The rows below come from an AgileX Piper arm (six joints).
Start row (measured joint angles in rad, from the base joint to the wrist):
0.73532 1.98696 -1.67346 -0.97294 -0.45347 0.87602
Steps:
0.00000 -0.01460 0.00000 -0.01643 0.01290 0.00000
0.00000 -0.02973 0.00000 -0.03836 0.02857 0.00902
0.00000 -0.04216 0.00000 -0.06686 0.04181 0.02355
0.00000 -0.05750 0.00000 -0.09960 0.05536 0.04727
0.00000 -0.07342 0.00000 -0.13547 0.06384 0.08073
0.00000 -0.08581 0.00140 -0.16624 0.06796 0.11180
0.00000 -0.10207 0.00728 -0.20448 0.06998 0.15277
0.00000 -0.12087 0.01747 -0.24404 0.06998 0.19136
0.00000 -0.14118 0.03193 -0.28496 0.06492 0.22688
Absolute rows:
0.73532 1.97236 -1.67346 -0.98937 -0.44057 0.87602
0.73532 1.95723 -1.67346 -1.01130 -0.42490 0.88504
0.73532 1.94480 -1.67346 -1.03980 -0.41166 0.89957
0.73532 1.92946 -1.67346 -1.07254 -0.39811 0.92329
0.73532 1.91354 -1.67346 -1.10841 -0.38963 0.95675
0.73532 1.90115 -1.67206 -1.13918 -0.38551 0.98782
0.73532 1.88489 -1.66618 -1.17742 -0.38349 1.02879
0.73532 1.86609 -1.65599 -1.21698 -0.38349 1.06738
0.73532 1.84578 -1.64153 -1.25790 -0.38855 1.10290

